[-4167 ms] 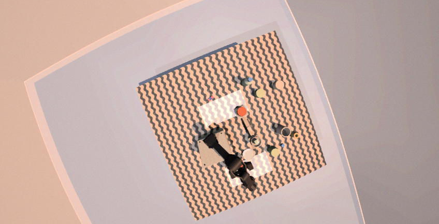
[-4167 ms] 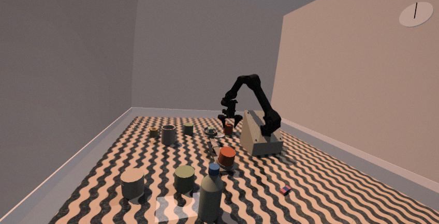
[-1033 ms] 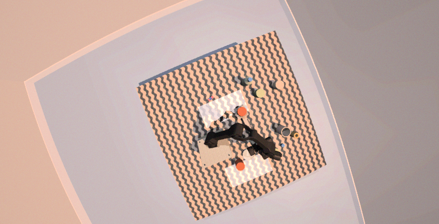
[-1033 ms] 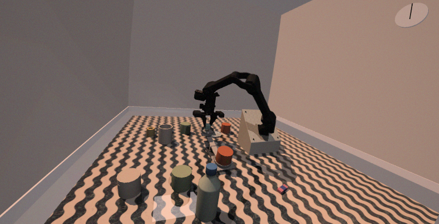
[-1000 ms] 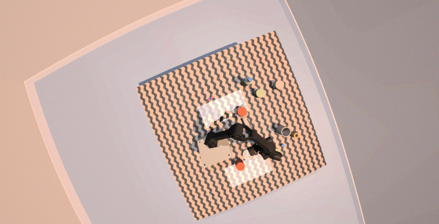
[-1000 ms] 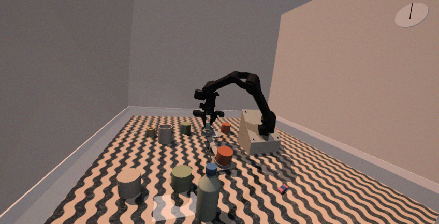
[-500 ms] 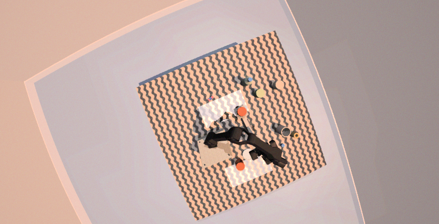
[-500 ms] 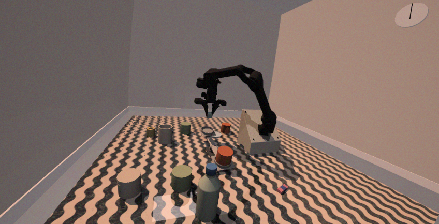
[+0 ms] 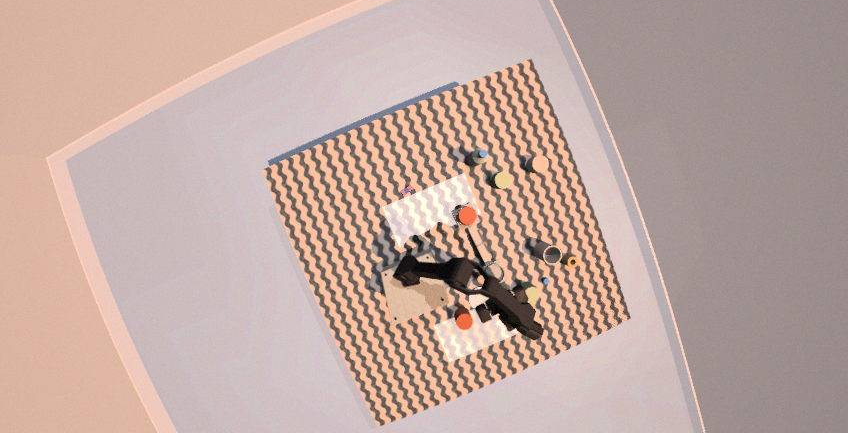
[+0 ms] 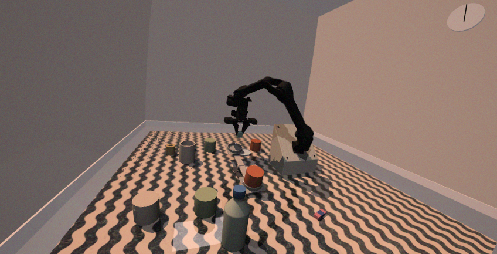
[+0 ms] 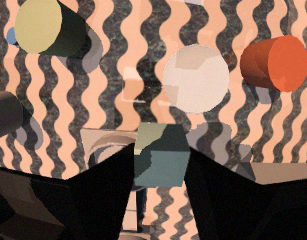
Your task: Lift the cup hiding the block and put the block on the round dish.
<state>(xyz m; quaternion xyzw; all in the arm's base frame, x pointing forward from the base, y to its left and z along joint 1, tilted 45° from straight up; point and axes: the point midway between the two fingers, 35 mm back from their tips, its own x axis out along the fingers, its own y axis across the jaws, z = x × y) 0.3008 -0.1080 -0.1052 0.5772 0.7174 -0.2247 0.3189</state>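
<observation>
Right now my gripper tip is 5 cm past the round dish, 6 cm to the left of it and 13 cm above it. Also, from my gripper tip: grey mug 27 cm ahead, 8 cm to the left, 9 cm below; pale green block right at my gripper tip; yellow ring 38 cm ahead, 11 cm below.
</observation>
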